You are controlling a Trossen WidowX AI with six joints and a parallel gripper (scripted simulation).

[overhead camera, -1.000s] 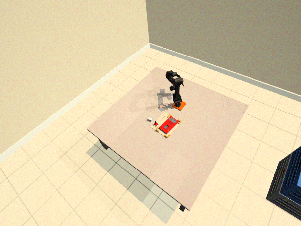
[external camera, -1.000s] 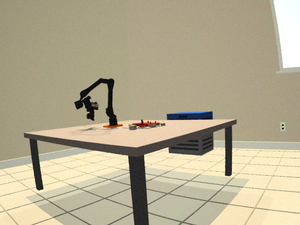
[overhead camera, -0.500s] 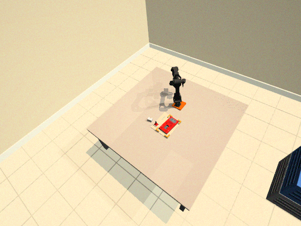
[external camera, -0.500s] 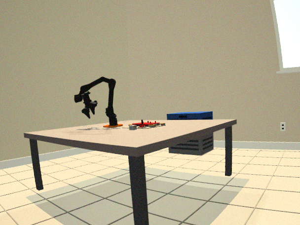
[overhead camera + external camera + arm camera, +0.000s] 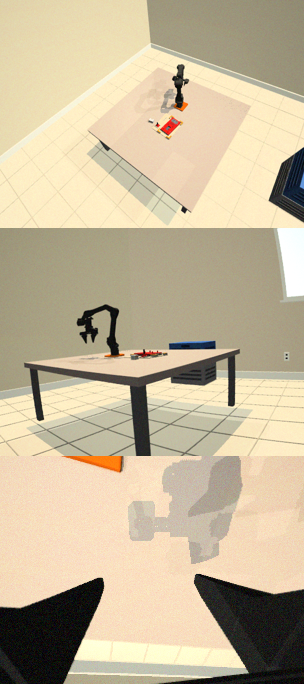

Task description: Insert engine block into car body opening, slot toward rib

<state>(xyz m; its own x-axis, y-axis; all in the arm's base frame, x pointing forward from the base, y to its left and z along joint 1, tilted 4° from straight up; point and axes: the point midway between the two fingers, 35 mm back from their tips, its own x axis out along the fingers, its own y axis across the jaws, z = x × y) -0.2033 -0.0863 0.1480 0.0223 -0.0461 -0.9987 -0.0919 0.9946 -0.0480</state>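
My gripper tip is 530 mm short of the engine block, 80 mm to the left of it and 100 mm above it.
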